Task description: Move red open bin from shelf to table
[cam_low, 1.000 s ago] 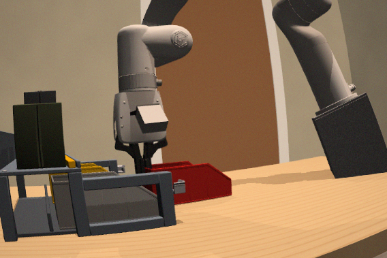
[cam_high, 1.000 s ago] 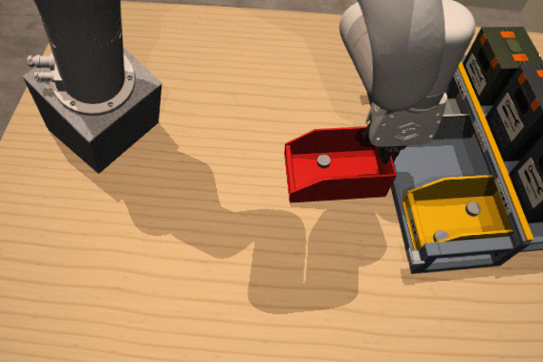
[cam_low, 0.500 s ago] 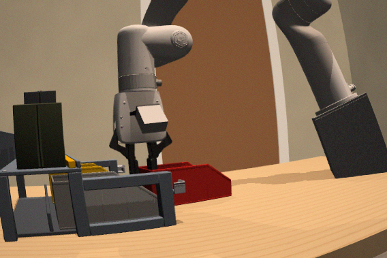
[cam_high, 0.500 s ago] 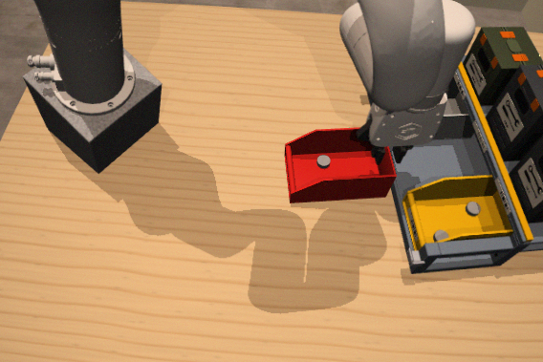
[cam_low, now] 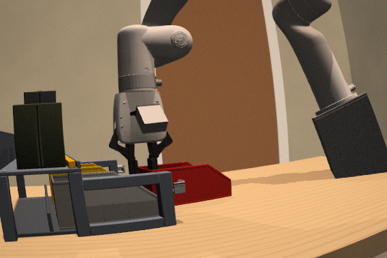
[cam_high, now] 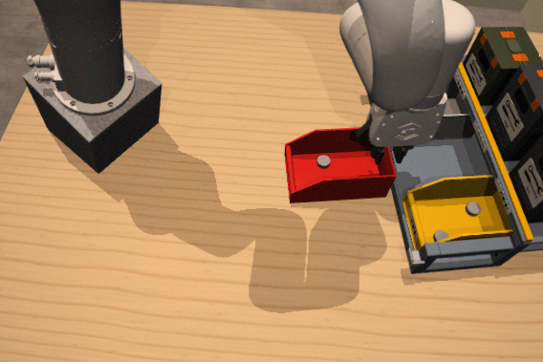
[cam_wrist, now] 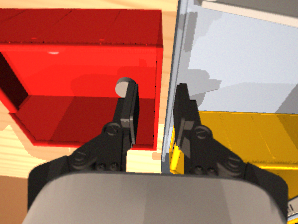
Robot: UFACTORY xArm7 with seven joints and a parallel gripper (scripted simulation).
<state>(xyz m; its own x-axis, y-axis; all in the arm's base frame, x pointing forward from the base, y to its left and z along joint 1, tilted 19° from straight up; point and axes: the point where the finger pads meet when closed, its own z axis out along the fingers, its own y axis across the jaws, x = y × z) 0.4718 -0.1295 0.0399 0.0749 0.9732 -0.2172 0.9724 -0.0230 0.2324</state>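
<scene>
The red open bin lies 80 mm behind my hand, 40 mm below it and 10 mm to the left of it. Also, from my hand: dark box (220 mm ahead, 100 mm to the left, 80 mm above); then yellow open bin (120 mm to the right, 100 mm ahead, 30 mm below).
</scene>
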